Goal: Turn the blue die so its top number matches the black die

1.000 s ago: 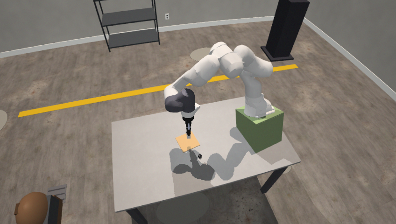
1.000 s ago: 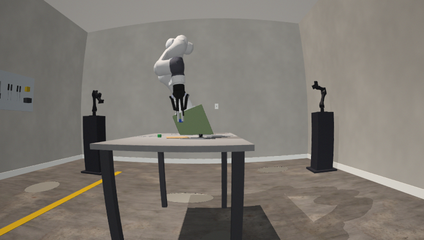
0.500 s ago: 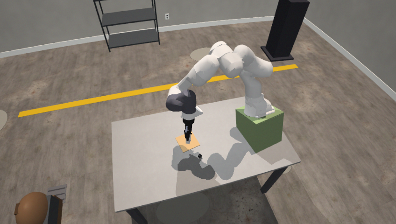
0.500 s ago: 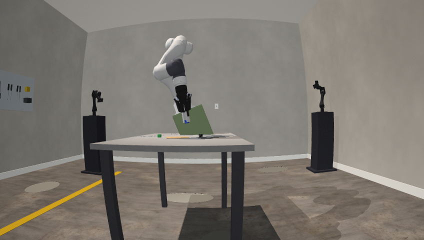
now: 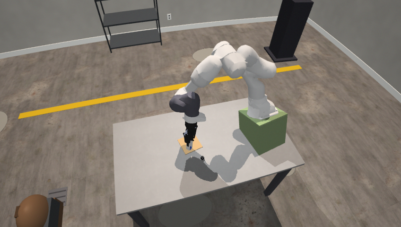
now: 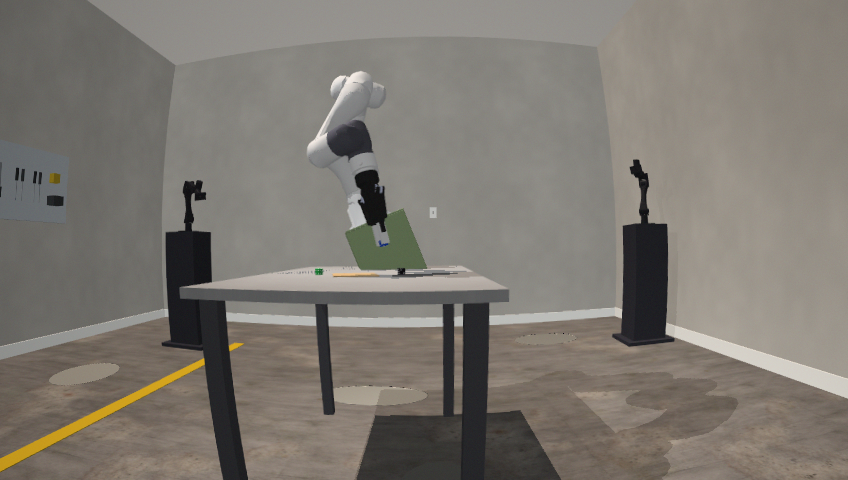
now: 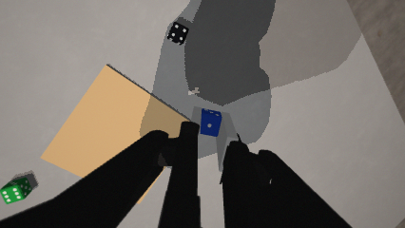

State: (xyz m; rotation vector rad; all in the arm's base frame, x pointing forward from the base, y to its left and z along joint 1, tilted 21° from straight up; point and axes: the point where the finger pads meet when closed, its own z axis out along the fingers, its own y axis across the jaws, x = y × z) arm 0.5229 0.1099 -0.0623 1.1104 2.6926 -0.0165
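The mat lies 20 mm behind my hand, 90 mm to the right of it and 130 mm below it. From my hand the other things lie so: green die 50 mm behind, 220 mm to the right, 120 mm below; then black die 80 mm behind, 50 mm to the left, 120 mm below; then blue die 10 mm to the left, 30 mm below.
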